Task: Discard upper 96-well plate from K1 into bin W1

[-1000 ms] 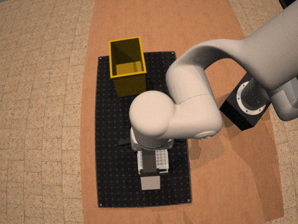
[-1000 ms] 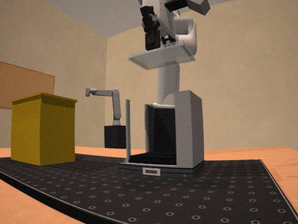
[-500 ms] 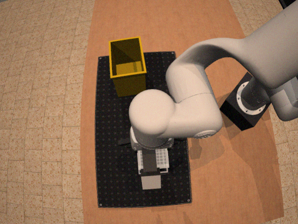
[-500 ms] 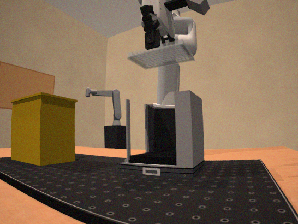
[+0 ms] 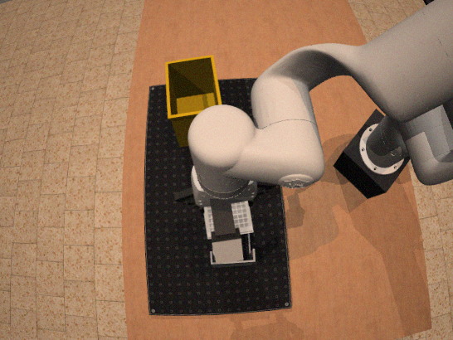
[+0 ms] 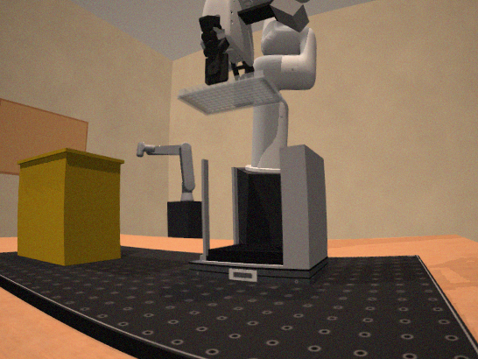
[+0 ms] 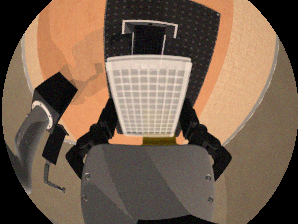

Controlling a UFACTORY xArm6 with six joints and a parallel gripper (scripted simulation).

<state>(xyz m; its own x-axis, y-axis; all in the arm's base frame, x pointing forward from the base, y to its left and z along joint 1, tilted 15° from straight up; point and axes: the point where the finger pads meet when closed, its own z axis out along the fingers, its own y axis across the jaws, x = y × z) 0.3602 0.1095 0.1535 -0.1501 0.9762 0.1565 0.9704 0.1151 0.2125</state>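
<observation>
Now: the yellow bin W1 90 mm ahead of my hand, 320 mm to the right of it and 170 mm below it. Also, from my hand: white 96-well plate: 10 mm below; dark plate: 10 mm behind, 40 mm to the left, 230 mm below.
</observation>
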